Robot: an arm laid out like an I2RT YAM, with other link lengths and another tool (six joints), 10 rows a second.
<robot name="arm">
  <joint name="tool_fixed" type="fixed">
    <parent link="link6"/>
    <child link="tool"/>
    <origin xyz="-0.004 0.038 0" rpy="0.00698 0 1.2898"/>
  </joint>
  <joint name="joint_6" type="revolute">
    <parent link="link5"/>
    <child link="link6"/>
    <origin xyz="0.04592 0 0.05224" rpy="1.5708 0 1.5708"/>
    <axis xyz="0 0 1"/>
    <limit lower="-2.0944" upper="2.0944"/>
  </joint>
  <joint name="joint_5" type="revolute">
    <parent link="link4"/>
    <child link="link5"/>
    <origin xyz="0.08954 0.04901 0.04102" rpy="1.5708 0 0"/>
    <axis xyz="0 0 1"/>
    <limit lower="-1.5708" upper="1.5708"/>
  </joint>
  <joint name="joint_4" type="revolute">
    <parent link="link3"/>
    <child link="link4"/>
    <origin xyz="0.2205 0.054 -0.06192" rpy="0 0 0"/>
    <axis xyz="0 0 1"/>
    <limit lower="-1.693" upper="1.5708"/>
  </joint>
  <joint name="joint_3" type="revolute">
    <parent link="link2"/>
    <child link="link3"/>
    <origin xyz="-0.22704 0 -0.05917" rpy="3.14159 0 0"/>
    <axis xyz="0 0 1"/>
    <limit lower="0" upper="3.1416"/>
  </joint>
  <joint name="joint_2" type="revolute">
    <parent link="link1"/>
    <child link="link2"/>
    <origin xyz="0.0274 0.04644 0.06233" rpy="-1.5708 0 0"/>
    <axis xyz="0 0 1"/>
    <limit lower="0" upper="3.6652"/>
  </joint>
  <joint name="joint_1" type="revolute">
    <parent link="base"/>
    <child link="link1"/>
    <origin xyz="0 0 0.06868" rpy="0 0 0"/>
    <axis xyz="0 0 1"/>
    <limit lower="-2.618" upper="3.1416"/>
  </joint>
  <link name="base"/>
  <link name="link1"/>
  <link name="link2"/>
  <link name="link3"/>
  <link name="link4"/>
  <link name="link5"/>
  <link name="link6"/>
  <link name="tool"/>
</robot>
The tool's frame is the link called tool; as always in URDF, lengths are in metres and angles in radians.
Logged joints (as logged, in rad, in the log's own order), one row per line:
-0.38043, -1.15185, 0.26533, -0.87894, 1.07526, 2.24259
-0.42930, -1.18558, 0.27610, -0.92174, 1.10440, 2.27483
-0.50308, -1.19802, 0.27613, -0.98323, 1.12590, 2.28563
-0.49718, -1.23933, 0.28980, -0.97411, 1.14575, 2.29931
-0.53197, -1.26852, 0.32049, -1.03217, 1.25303, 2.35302
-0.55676, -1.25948, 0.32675, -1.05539, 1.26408, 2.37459
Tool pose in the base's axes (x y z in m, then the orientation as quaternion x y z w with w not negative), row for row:
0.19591, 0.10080, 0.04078, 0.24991, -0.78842, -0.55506, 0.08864
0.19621, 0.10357, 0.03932, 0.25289, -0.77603, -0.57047, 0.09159
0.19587, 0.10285, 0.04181, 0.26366, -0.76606, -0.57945, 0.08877
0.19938, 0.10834, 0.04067, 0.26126, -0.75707, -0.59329, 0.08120
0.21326, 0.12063, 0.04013, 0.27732, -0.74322, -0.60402, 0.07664
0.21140, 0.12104, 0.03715, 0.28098, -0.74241, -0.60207, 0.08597
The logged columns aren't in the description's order. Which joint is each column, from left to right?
Columns, left to right: joint_6, joint_5, joint_1, joint_4, joint_3, joint_2.
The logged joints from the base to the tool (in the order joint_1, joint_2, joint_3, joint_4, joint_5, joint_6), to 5 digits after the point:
0.26533, 2.24259, 1.07526, -0.87894, -1.15185, -0.38043
0.27610, 2.27483, 1.10440, -0.92174, -1.18558, -0.42930
0.27613, 2.28563, 1.12590, -0.98323, -1.19802, -0.50308
0.28980, 2.29931, 1.14575, -0.97411, -1.23933, -0.49718
0.32049, 2.35302, 1.25303, -1.03217, -1.26852, -0.53197
0.32675, 2.37459, 1.26408, -1.05539, -1.25948, -0.55676

